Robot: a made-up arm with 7 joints. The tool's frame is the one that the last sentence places.
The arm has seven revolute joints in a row. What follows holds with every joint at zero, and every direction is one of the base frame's. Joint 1 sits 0.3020 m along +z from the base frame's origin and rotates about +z. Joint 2 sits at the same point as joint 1 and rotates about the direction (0, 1, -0.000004). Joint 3 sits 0.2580 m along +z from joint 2 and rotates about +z. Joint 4 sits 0.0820 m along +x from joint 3 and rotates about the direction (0, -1, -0.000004). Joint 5 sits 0.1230 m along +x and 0.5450 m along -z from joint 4 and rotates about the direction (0, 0.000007, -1). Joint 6 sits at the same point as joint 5 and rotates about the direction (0, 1, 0.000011). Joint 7 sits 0.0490 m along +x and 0.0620 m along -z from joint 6 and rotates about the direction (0, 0.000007, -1). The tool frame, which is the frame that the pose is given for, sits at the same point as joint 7; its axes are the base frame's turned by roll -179.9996, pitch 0.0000 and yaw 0.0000 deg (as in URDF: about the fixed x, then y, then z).
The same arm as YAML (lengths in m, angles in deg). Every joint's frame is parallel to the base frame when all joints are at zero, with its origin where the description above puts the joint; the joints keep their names.
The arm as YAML. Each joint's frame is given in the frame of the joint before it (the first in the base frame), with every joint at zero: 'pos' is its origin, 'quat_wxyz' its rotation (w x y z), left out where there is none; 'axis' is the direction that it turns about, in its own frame. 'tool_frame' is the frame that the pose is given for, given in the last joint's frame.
length_unit: m
angle_unit: deg
joints:
  - joint: joint 1
    pos: [0.0, 0.0, 0.302]
    axis: [0.0, 0.0, 1.0]
  - joint: joint 2
    pos: [0.0, 0.0, 0.0]
    axis: [0.0, 1.0, 0.0]
  - joint: joint 3
    pos: [0.0, 0.0, 0.258]
    axis: [0.0, 0.0, 1.0]
  - joint: joint 4
    pos: [0.082, 0.0, 0.0]
    axis: [0.0, -1.0, 0.0]
  - joint: joint 5
    pos: [0.123, 0.0, -0.545]
    axis: [0.0, 0.0, -1.0]
  - joint: joint 6
    pos: [0.0, 0.0, 0.0]
    axis: [0.0, 1.0, 0.0]
  - joint: joint 7
    pos: [0.049, 0.0, -0.062]
    axis: [0.0, 0.0, -1.0]
tool_frame:
  pos: [0.0, 0.0, 0.0]
  quat_wxyz: [0.000003, -1.0, 0.0, 0.0]

